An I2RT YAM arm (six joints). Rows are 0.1 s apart.
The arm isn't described. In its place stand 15 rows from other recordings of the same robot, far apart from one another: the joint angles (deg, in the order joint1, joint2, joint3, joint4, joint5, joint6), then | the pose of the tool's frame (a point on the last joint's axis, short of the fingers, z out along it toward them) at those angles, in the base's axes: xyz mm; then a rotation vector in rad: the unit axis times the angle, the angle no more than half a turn.
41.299 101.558 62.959 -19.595 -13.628 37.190 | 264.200 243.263 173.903 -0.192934 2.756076 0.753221
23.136 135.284 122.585 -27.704 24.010 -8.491 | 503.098 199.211 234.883 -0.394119 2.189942 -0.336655
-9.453 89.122 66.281 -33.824 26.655 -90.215 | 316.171 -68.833 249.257 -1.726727 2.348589 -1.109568
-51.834 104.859 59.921 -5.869 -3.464 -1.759 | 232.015 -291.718 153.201 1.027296 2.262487 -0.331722
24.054 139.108 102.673 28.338 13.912 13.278 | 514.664 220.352 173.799 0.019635 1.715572 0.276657
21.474 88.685 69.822 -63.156 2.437 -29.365 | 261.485 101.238 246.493 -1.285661 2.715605 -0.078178
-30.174 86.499 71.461 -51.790 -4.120 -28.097 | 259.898 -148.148 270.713 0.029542 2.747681 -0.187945
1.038 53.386 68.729 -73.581 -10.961 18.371 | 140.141 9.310 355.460 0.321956 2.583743 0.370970
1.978 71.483 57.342 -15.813 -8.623 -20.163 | 282.649 15.103 307.638 -0.489575 2.029054 -0.035195
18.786 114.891 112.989 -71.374 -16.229 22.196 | 384.104 141.165 301.208 0.025704 2.919785 0.540101
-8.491 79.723 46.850 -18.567 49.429 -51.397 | 264.823 -66.877 214.709 -0.559369 2.564006 -1.485709
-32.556 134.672 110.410 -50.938 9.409 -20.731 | 402.703 -264.009 149.770 0.336281 2.940158 -0.390009
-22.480 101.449 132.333 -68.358 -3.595 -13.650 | 313.901 -127.478 482.861 0.137680 2.233244 -0.275567
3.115 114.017 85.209 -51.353 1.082 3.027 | 389.229 20.509 181.179 0.000133 2.969078 -0.014304
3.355 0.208 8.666 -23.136 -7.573 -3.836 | 94.795 10.257 182.151 -0.207354 1.814388 0.114797
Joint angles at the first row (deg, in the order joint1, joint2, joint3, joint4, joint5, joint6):
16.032, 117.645, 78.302, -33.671, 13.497, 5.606
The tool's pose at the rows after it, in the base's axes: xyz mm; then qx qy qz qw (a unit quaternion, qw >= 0):
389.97 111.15 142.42 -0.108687 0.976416 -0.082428 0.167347
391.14 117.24 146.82 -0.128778 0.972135 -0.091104 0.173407
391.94 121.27 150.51 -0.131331 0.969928 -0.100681 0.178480
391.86 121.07 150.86 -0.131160 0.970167 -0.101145 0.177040
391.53 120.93 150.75 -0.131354 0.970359 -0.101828 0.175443
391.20 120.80 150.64 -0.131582 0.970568 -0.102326 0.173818
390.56 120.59 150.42 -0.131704 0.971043 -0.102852 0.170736
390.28 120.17 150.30 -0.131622 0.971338 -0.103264 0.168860
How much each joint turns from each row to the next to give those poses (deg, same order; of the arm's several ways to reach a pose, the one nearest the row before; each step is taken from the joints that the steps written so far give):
0.983, -0.154, 1.682, -1.333, -0.787, -3.257
0.853, 0.001, 0.964, -0.306, 0.983, -1.770
0.612, 0.001, 0.809, -0.459, 1.312, 0.022
-0.021, -0.001, 0.110, -0.285, 0.022, 0.022
-0.001, 0.000, -0.001, -0.196, 0.043, 0.000
0.000, 0.000, 0.000, -0.197, 0.022, -0.001
0.000, 0.000, -0.001, -0.371, 0.000, 0.044
-0.043, 0.000, 0.001, -0.219, 0.000, 0.001

